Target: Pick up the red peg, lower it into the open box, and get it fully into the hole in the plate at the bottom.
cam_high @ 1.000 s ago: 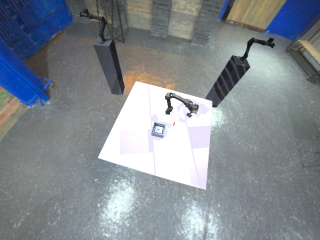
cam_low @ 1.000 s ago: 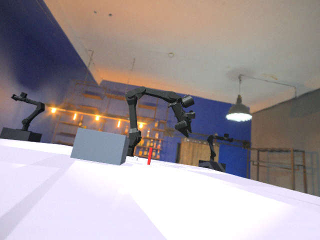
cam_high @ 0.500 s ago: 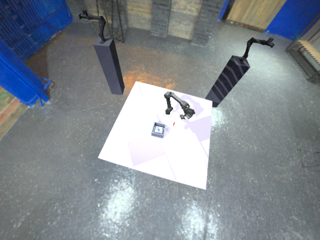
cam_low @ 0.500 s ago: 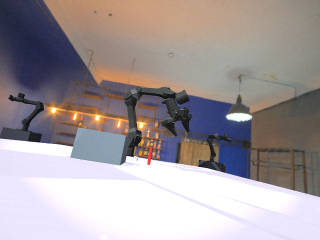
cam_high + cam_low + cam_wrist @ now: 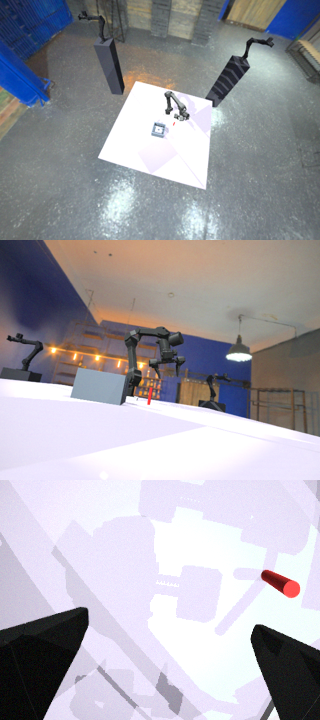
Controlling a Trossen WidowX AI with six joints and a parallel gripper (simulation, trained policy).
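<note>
The red peg is 1 cm ahead of my gripper tip, 8 cm to the right of it and 10 cm below it. From my gripper tip the other things lie so: grey box (12 cm ahead, 29 cm to the right, 12 cm below).
</note>
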